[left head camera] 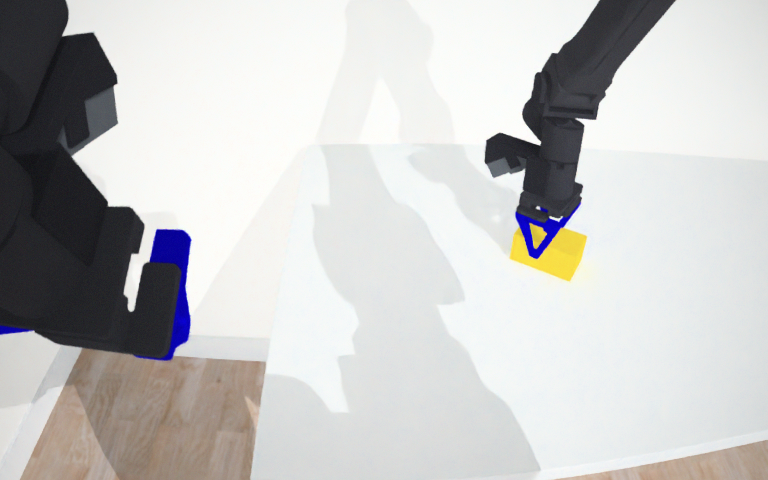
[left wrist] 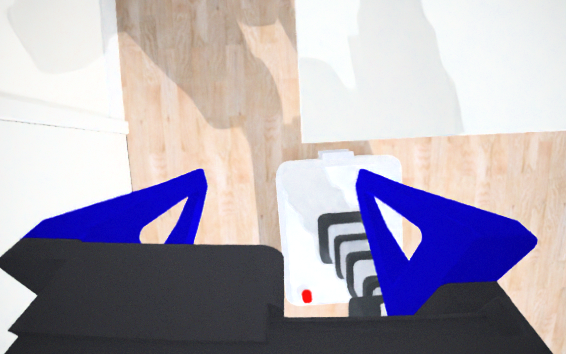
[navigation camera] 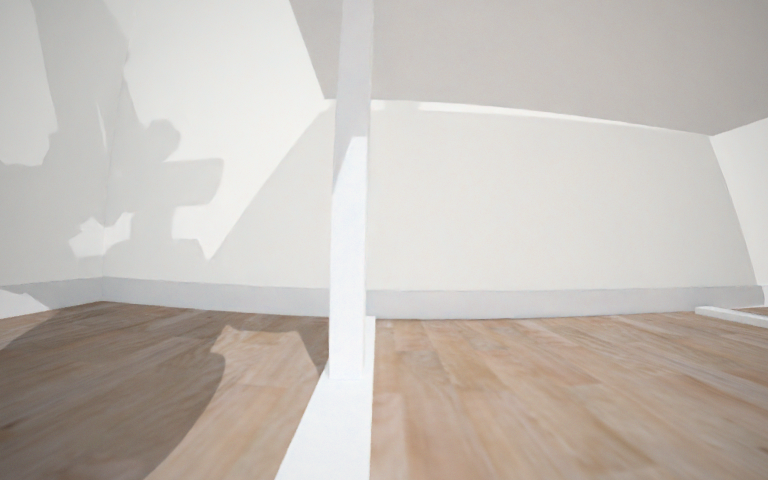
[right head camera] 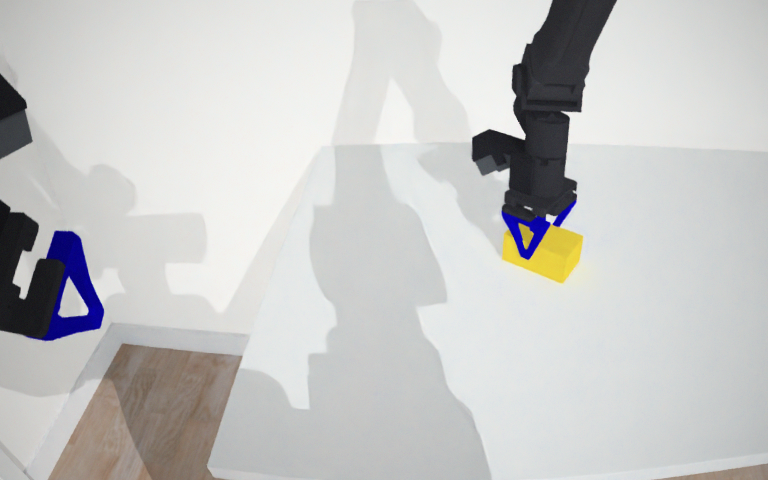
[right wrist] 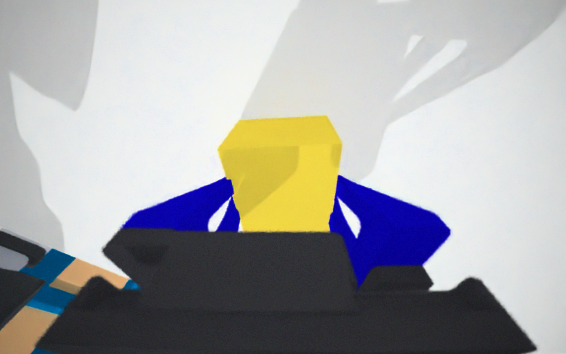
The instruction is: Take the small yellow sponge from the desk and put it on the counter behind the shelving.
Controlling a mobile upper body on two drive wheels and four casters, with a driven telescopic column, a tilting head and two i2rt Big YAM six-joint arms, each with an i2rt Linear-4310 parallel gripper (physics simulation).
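Places are measured from the left arm's base along level axes (x right, y ahead, z up), in millimetres.
Pixels of known places: left gripper, fingertip midpoint: [left head camera: 122, 323] [left wrist: 281, 177] [right head camera: 54, 312]; right gripper, fingertip midpoint: [left head camera: 541, 248] [right head camera: 535, 248] [right wrist: 284, 176].
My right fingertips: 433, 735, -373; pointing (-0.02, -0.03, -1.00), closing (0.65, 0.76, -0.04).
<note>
Behind a point stands the place of what it marks, as x, y, z.
The small yellow sponge [left head camera: 557, 260] {443, 690, -363} [right head camera: 546, 261] {440, 692, -364} [right wrist: 290, 200] {434, 740, -345} is a block at the right part of the white desk [left head camera: 668, 339] {576, 538, -391} [right head camera: 651, 339] {565, 555, -391} [left wrist: 505, 75] {419, 473, -391}. It appears to rest on the desk top; its underside is hidden. My right gripper [left head camera: 544, 243] {433, 735, -373} [right head camera: 539, 243] {433, 735, -373} [right wrist: 284, 176] {433, 735, -373} points down and is shut on the sponge, with one blue finger against each side. My left gripper [left wrist: 281, 177] {4, 347, -137} is open and empty, off the desk's left side, with its fingers wide apart. The counter and the shelving cannot be made out with certainty.
The white robot base [left wrist: 305, 225] {70, 61, -851} with a red button [left wrist: 307, 296] {56, -237, -818} stands close to the desk's near edge. A white leg [navigation camera: 348, 254] {191, 716, -898} rises in the navigation view. A white surface [left wrist: 50, 165] {-824, 390, -712} lies at the left in the left wrist view. White walls stand behind the desk.
</note>
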